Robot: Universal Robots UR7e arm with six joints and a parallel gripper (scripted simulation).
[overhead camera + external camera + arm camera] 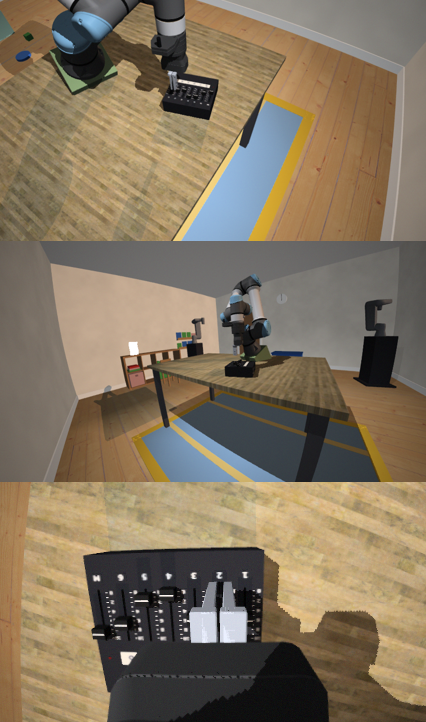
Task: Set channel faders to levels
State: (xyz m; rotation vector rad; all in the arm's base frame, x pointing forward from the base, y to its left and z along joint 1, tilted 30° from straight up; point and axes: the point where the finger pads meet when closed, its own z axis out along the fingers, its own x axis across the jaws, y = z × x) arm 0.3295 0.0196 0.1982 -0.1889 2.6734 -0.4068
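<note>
The channel 5 fader cap lies 70 mm ahead of my hand, 50 mm below it and 20 mm to the left of it. Round my hand: channel 6 fader cap (90 mm ahead, 50 mm below, 40 mm to the left); master fader cap (110 mm ahead, 50 mm to the left, 50 mm below).
</note>
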